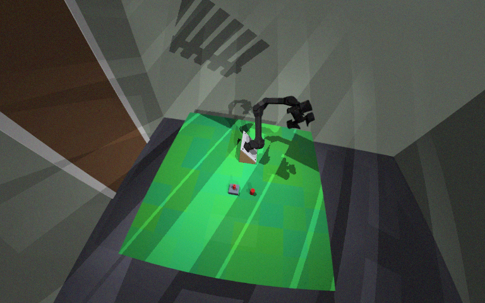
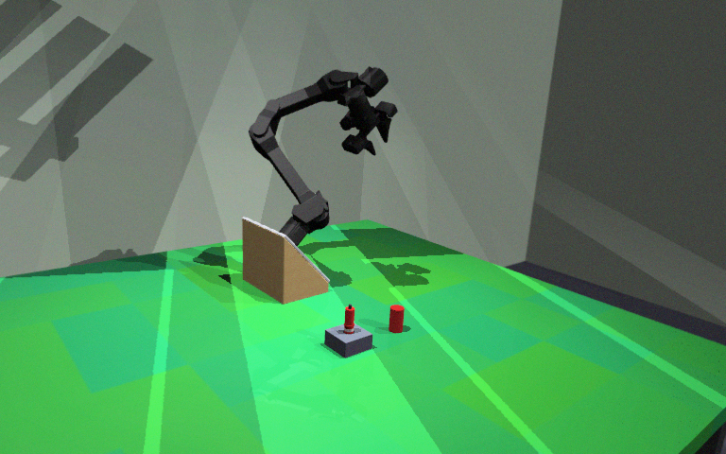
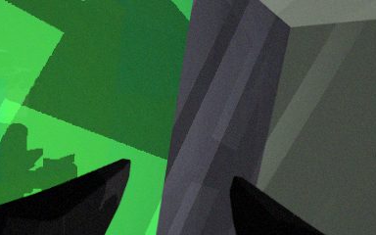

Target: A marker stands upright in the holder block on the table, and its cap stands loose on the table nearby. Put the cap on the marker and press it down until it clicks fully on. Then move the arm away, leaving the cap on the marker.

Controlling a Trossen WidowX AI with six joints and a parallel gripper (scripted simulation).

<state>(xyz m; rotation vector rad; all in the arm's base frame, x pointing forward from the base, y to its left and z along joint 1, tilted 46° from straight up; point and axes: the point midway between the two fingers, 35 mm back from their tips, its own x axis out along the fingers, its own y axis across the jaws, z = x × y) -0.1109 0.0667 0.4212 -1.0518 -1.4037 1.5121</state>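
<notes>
Now: the red cap 45 cm ahead of my gripper tip, 24 cm to the right of it and 30 cm below it.
</notes>
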